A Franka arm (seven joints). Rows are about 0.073 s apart.
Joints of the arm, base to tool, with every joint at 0 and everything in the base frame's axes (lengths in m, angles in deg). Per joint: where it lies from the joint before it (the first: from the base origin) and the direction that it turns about. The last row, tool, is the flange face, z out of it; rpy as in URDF.
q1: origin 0 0 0.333 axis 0 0 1
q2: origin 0 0 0 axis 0 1 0
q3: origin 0 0 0.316 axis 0 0 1
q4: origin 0.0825 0 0 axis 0 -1 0
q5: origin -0.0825 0 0.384 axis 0 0 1
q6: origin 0 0 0 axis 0 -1 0
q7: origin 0.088 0 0 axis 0 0 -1
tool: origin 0 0 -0.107 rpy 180 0 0
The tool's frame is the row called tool.
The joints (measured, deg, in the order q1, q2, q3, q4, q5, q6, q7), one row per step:
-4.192, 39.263, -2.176, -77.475, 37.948, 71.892, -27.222
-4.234, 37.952, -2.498, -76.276, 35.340, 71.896, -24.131
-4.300, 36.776, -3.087, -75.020, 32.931, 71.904, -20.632
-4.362, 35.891, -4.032, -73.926, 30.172, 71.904, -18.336
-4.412, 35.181, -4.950, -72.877, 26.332, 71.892, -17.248
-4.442, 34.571, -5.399, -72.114, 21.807, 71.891, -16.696
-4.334, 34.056, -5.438, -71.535, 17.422, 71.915, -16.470
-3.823, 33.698, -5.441, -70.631, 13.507, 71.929, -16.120
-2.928, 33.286, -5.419, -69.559, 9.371, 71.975, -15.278
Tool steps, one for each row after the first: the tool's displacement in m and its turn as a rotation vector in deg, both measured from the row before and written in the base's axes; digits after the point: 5 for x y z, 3 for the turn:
0.00262, -0.00825, 0.01957, -4.453, -0.313, -0.904
0.00238, -0.01066, 0.01893, -4.647, -0.094, -1.726
0.00107, -0.01450, 0.01445, -4.496, -0.321, -1.334
-0.00013, -0.01634, 0.01172, -4.864, -0.593, -0.279
-0.00126, -0.01354, 0.00883, -4.952, -0.383, 0.565
-0.00112, -0.00833, 0.00731, -4.423, -0.311, 1.130
0.00071, -0.00263, 0.00872, -4.073, -0.543, 1.268
0.00158, 0.00137, 0.01111, -4.560, -0.732, 1.214

